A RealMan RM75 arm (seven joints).
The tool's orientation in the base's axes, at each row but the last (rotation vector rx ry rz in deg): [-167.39, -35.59, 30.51]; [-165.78, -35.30, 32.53]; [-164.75, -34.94, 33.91]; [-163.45, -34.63, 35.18]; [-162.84, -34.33, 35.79]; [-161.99, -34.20, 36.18]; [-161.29, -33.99, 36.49]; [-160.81, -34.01, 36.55]
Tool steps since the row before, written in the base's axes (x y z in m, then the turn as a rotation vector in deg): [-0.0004, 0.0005, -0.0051, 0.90, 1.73, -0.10]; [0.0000, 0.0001, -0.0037, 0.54, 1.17, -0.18]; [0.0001, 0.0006, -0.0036, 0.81, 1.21, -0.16]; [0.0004, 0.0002, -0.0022, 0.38, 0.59, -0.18]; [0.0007, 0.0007, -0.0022, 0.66, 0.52, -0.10]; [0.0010, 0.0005, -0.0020, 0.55, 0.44, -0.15]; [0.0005, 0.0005, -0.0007, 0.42, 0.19, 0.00]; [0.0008, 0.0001, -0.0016, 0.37, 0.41, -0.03]
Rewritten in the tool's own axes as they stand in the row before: [0.0015, 0.0003, 0.0049, 1.51, -1.22, -0.17]; [0.0013, 0.0007, 0.0034, 1.00, -0.83, 0.01]; [0.0016, 0.0003, 0.0033, 1.24, -0.77, -0.11]; [0.0012, 0.0005, 0.0018, 0.63, -0.36, 0.04]; [0.0017, 0.0002, 0.0017, 0.80, -0.22, -0.16]; [0.0018, 0.0004, 0.0014, 0.70, -0.17, -0.07]; [0.0009, -0.0001, 0.0004, 0.43, -0.03, -0.17]; [0.0013, 0.0006, 0.0011, 0.49, -0.24, -0.10]
